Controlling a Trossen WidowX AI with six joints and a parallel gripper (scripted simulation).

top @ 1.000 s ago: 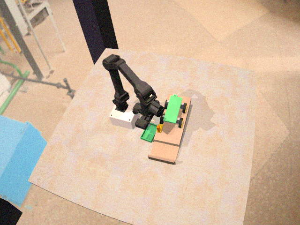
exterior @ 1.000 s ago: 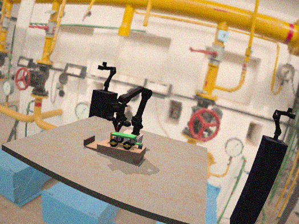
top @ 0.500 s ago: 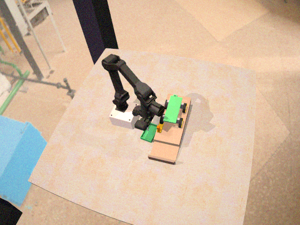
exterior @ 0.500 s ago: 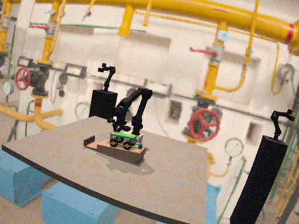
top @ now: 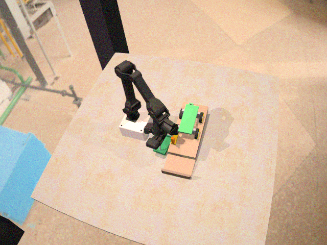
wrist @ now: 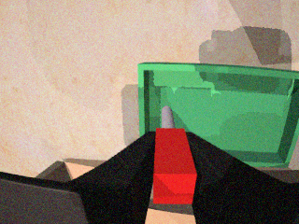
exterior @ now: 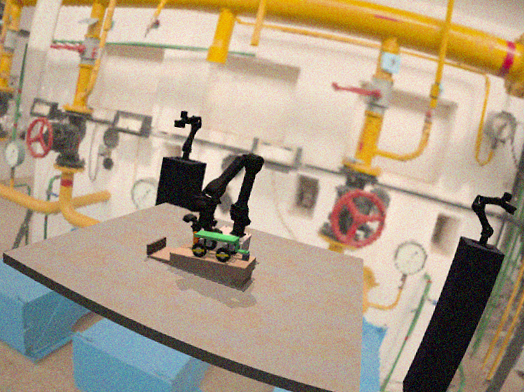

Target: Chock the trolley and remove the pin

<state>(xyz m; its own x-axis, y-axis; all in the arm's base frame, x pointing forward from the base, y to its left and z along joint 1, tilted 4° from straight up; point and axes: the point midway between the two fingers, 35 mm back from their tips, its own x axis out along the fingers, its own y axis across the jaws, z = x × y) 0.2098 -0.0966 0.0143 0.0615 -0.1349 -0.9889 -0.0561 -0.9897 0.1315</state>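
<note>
The red-headed stop pin lies right at my gripper tip. The rest, counted from my gripper tip: yellow chock 7 cm ahead, 5 cm to the left, 3 cm above; then wooden ramp 11 cm ahead, 14 cm to the left, 1 cm below; then green tray 3 cm to the left, 6 cm below.
</note>
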